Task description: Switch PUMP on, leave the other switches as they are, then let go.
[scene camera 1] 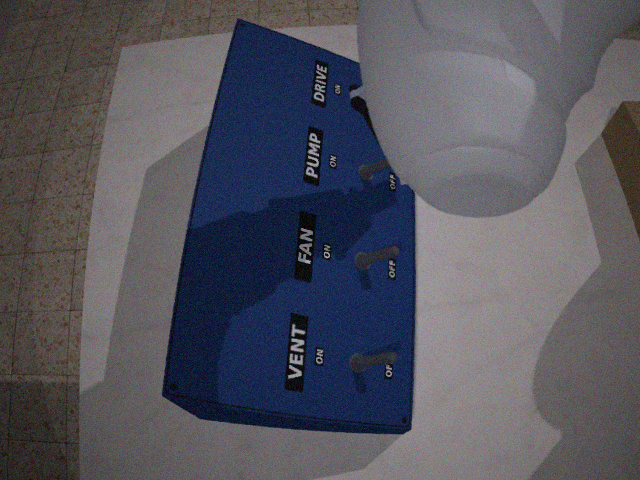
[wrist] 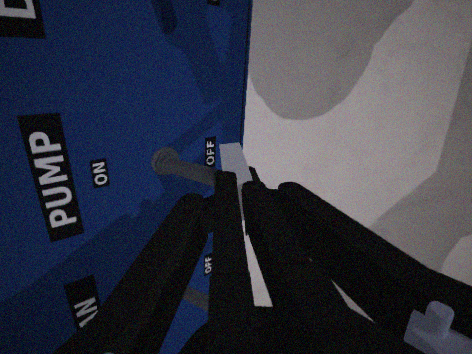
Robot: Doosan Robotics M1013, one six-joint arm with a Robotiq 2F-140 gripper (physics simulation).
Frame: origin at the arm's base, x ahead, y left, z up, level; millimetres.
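Seen in the pictures: gripper, between the fingertips: (wrist: 230, 159).
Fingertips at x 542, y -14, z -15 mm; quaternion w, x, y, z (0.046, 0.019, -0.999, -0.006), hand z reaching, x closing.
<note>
Offsets run from my fingertips to a thing's top centre. Level surfaces: height alone.
A blue panel (scene camera 1: 258, 134) (wrist: 100, 65) carries labelled toggle switches. The grey PUMP lever @[dx +32, dy -3, dz +37 mm] (scene camera 1: 373, 169) (wrist: 187, 168) leans to its OFF side; its tip is partly hidden by the gripper in the wrist view. The FAN lever @[dx +43, dy +117, dz +37 mm] (scene camera 1: 377, 257) and the VENT lever @[dx +54, dy +236, dz +37 mm] (scene camera 1: 373, 360) also lean to OFF. The DRIVE lever is hidden behind the arm in the scene view. My gripper (wrist: 230, 159) is shut and empty, its fingertips at the free end of the PUMP lever, on the OFF side. In the scene view the fingertips are hidden behind the arm.
The pale arm (scene camera 1: 465, 113) covers the upper right of the scene view and the panel's corner there. The panel lies on a white table top @[dz -93 mm] (scene camera 1: 480, 289). A brown box (scene camera 1: 625, 149) stands at the right edge. Tiled floor (scene camera 1: 41, 206) shows at the left.
</note>
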